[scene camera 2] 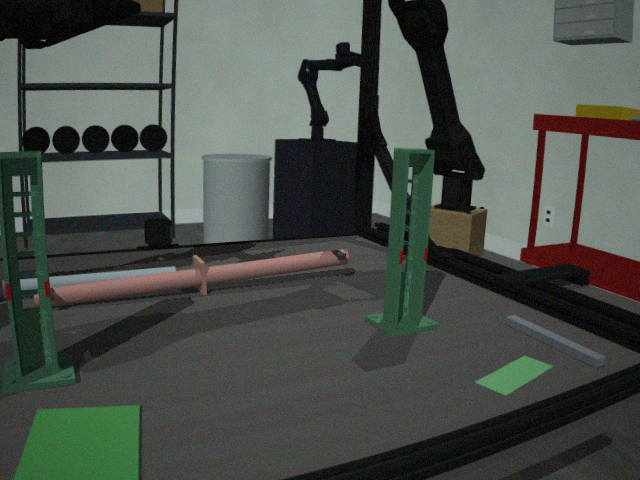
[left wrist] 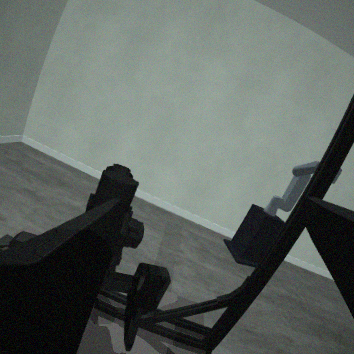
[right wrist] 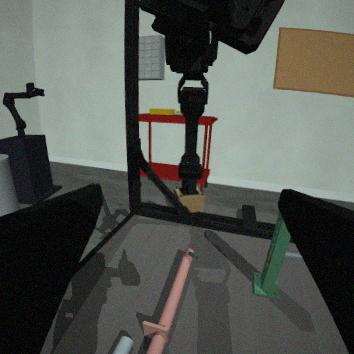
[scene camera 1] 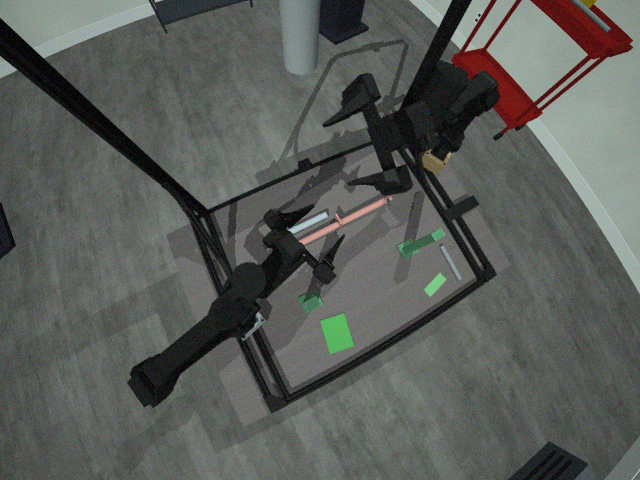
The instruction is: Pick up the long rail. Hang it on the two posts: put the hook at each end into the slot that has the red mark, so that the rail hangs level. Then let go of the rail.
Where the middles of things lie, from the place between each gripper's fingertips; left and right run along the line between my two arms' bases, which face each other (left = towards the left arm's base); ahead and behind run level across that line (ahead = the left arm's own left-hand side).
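Scene:
The short grey bar [scene camera 2: 582, 353] is far below my right hand, well to the left of it and a long way ahead of it.
Relative to my left hand, the bar is a long way to the left, far ahead and well below.

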